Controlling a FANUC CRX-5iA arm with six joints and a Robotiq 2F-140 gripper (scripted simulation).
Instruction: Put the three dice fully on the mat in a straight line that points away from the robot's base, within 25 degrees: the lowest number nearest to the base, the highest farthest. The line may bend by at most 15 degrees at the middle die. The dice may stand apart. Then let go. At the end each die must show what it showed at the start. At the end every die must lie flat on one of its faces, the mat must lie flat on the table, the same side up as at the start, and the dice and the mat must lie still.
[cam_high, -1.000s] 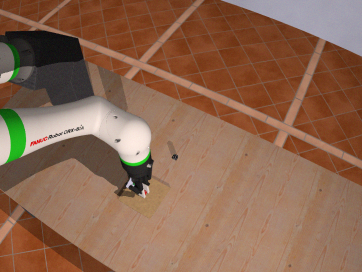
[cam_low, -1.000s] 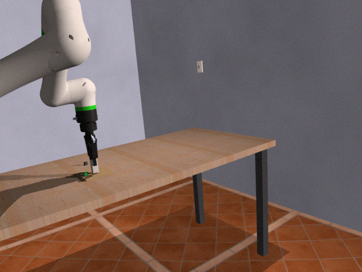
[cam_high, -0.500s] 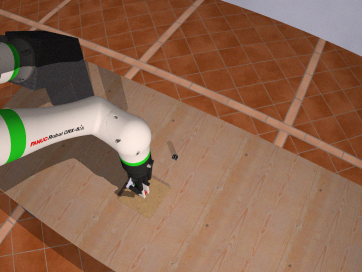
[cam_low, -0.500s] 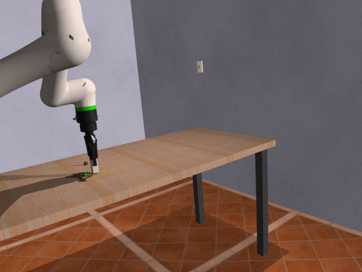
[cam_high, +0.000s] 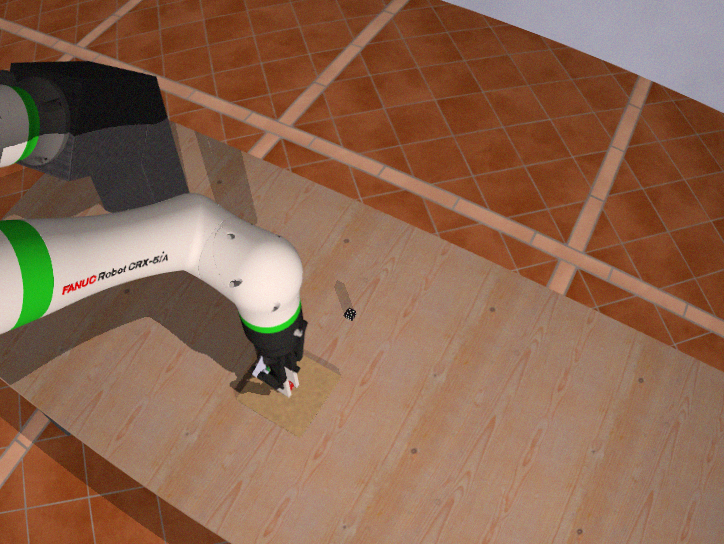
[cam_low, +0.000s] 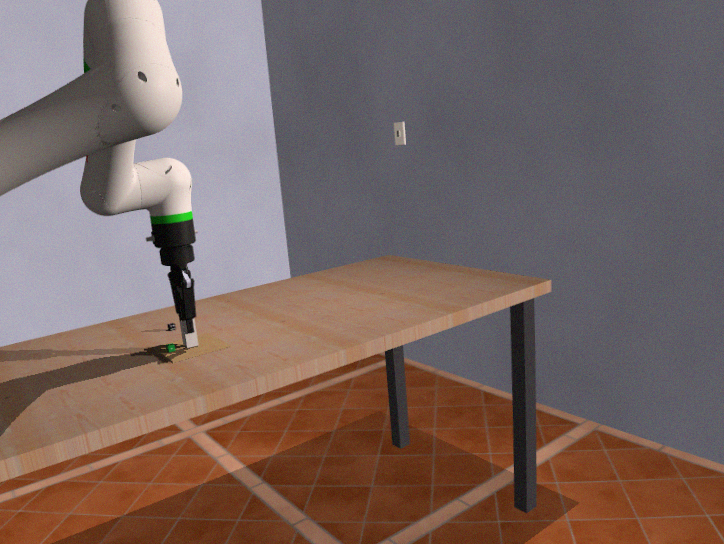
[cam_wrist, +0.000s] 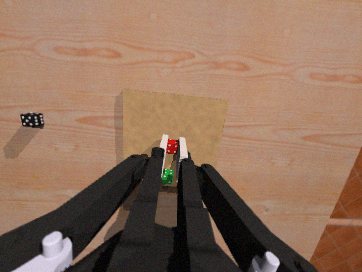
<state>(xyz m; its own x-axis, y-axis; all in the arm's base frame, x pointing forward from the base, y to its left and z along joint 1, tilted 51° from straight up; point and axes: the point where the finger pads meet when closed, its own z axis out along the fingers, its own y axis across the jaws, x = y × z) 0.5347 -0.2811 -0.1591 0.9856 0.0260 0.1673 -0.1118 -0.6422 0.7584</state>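
My gripper is now 30 mm above the red die. Round my hand: green die 50 mm behind, 30 mm below, 10 mm to the left; then tan mat 40 mm below; then black die 190 mm to the left, 30 mm below, 30 mm ahead.
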